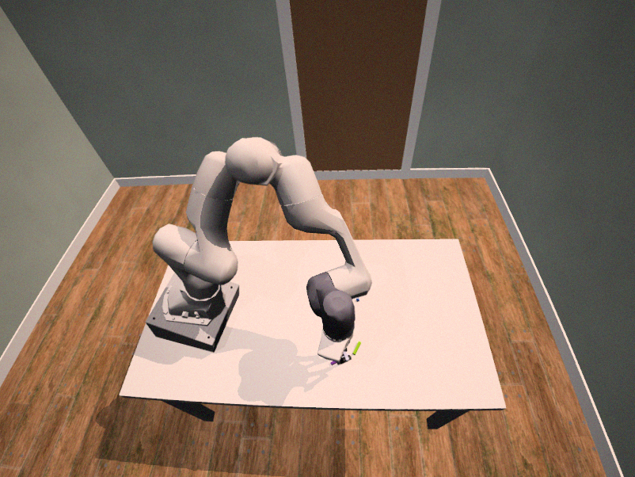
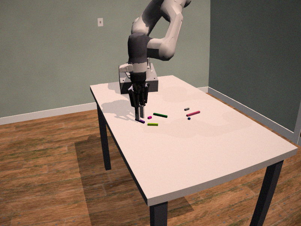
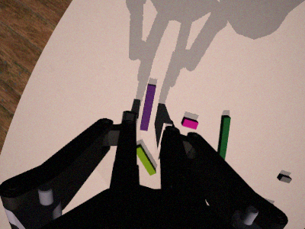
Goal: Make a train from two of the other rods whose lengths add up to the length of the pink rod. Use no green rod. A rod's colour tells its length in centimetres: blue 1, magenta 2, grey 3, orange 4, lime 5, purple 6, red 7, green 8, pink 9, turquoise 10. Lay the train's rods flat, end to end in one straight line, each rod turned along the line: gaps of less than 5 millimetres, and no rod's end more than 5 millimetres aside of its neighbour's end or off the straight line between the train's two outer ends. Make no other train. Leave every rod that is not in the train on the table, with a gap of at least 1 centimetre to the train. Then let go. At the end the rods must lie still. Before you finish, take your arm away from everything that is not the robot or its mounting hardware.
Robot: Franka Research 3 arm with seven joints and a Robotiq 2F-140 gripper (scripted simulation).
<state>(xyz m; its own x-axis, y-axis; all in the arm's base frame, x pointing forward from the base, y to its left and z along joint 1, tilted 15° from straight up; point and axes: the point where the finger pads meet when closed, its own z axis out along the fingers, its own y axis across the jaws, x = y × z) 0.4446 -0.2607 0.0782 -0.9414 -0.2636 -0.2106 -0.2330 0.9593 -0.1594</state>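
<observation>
Now: hand 5 cm above the purple rod. Also, from my hand: lime rod 7 cm ahead, 3 cm to the left, 5 cm below; then magenta rod 6 cm to the left, 5 cm below; then green rod 12 cm to the left, 5 cm below.
</observation>
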